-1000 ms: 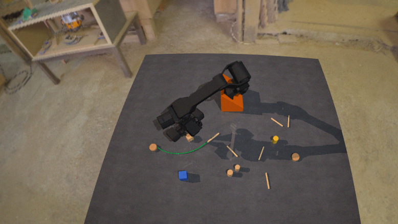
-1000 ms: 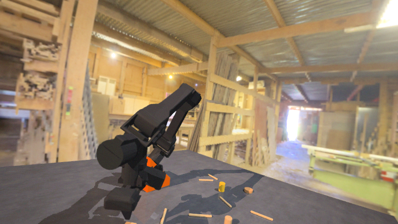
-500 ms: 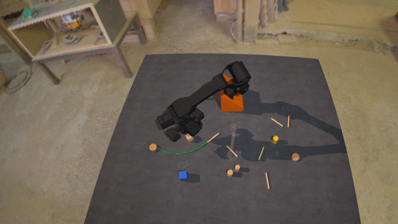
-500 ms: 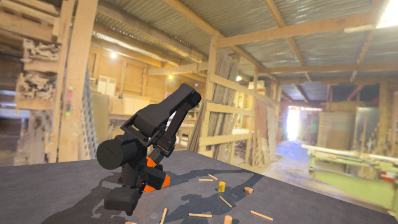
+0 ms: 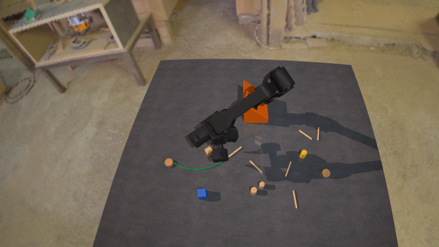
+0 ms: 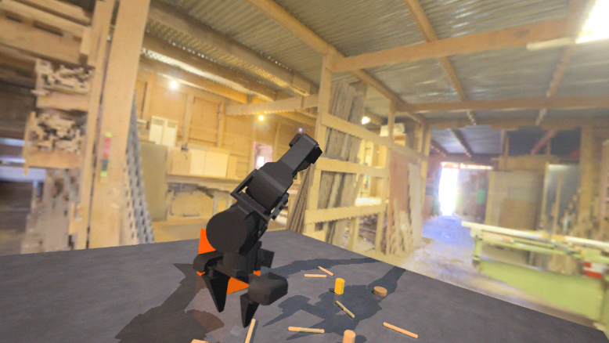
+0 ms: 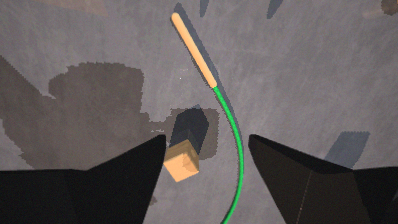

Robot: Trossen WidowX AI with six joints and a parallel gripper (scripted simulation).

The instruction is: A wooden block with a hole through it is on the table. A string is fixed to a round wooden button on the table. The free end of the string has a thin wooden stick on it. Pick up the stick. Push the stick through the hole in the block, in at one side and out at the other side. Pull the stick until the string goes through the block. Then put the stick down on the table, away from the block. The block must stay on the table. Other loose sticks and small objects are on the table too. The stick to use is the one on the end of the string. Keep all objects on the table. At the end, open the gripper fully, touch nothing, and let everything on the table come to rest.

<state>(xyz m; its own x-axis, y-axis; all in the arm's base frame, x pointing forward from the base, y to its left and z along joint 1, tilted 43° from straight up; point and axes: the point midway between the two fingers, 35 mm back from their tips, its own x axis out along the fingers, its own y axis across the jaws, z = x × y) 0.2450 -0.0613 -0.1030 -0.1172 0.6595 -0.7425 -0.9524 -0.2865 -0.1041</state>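
The thin wooden stick lies 6 cm below my gripper tip, 5 cm to the left of it and 2 cm behind it. The rest, counted from my gripper tip: blue cube (20 cm ahead, 5 cm below, 4 cm to the right); wooden block (6 cm to the right, 5 cm below, 1 cm behind); round wooden button (24 cm to the right, 7 cm ahead, 6 cm below).
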